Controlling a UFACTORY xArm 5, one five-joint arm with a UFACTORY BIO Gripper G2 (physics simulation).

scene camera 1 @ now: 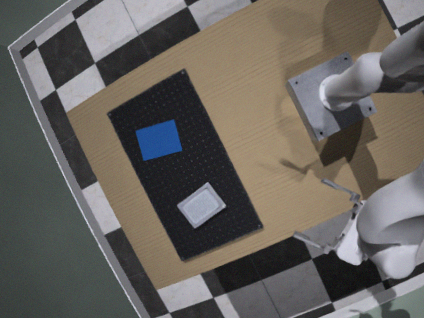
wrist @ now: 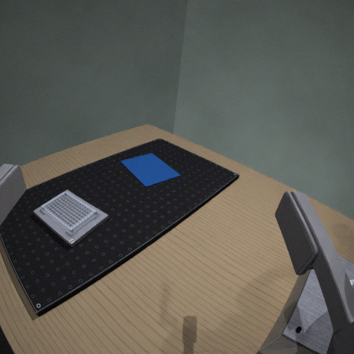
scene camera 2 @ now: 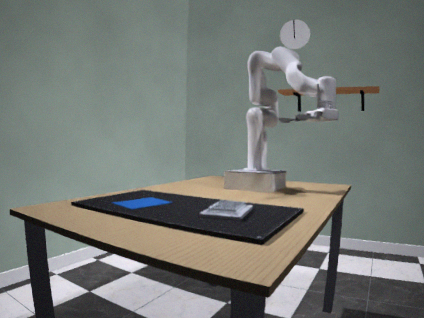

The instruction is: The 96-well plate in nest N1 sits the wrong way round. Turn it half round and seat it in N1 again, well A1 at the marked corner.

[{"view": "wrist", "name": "gripper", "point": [142,190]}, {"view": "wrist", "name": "96-well plate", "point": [70,213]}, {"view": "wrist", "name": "flat blue rectangle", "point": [148,169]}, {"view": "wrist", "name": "grey nest N1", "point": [89,227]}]
